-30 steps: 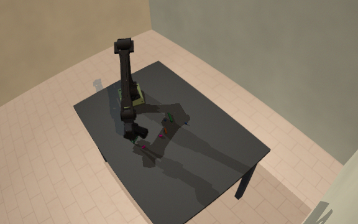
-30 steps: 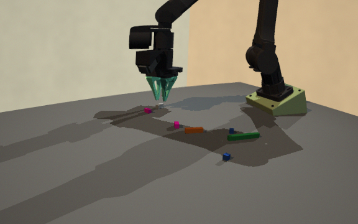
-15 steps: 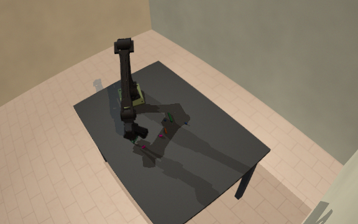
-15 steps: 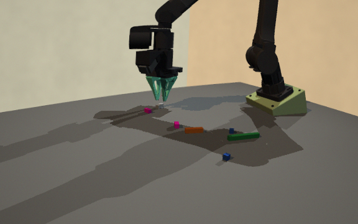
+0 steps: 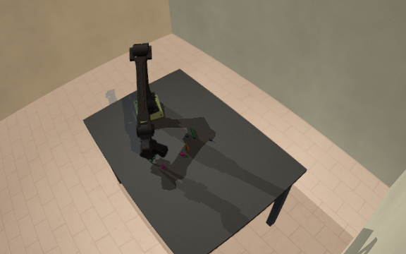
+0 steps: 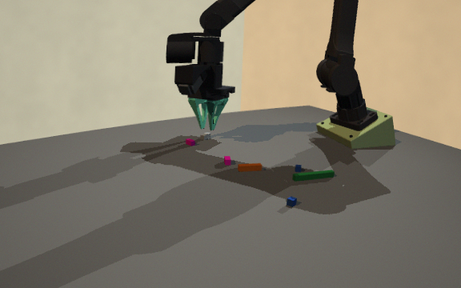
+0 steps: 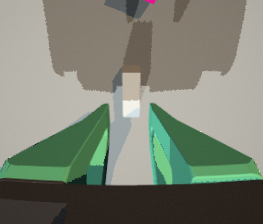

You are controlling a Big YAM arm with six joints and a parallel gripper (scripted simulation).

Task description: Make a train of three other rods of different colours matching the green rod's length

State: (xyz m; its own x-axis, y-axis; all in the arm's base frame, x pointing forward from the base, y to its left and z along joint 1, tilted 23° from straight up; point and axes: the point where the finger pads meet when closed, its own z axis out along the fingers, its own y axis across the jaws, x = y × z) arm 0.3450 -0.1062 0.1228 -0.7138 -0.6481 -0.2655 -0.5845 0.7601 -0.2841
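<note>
Right now my hand is 20 mm above the grey rod. Also, from my hand: magenta rod 30 mm ahead, 170 mm to the left, 20 mm below; orange rod 210 mm to the left, 20 mm below; green rod 80 mm behind, 290 mm to the left, 20 mm below.
</note>
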